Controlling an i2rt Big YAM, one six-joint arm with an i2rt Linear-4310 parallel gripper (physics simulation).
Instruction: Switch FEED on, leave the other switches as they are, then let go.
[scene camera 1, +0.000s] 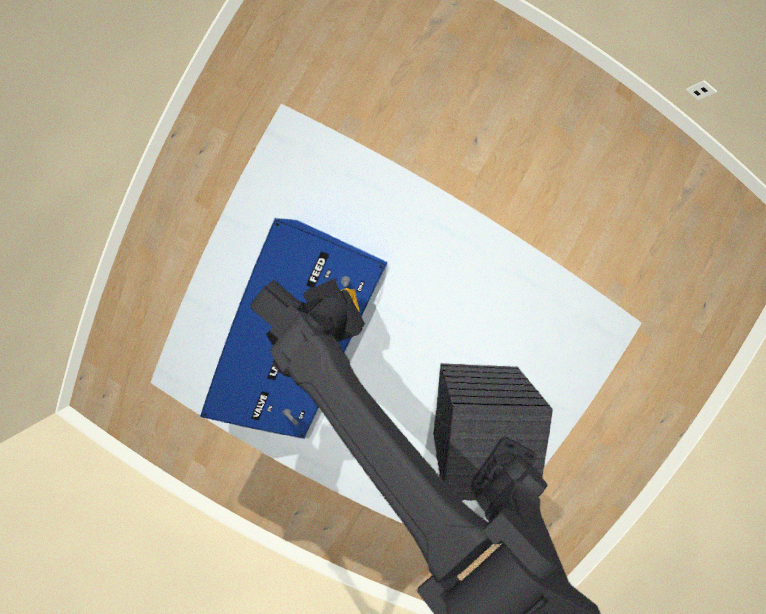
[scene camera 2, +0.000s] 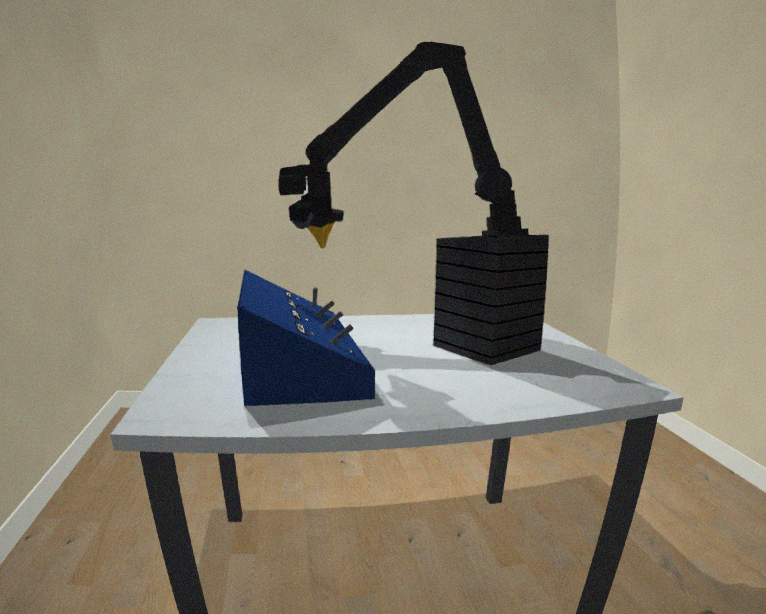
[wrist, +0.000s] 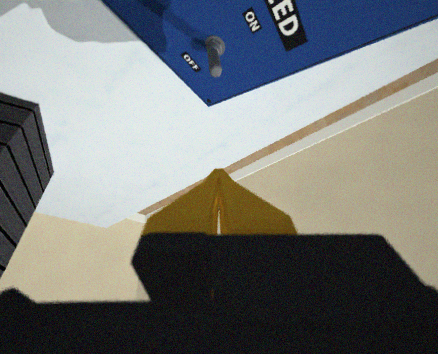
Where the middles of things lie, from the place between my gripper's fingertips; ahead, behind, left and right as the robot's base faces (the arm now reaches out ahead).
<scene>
The blue switch panel (scene camera 1: 246, 390) lies 200 mm to the left of my hand, 160 mm below it and 80 mm ahead of it.
</scene>
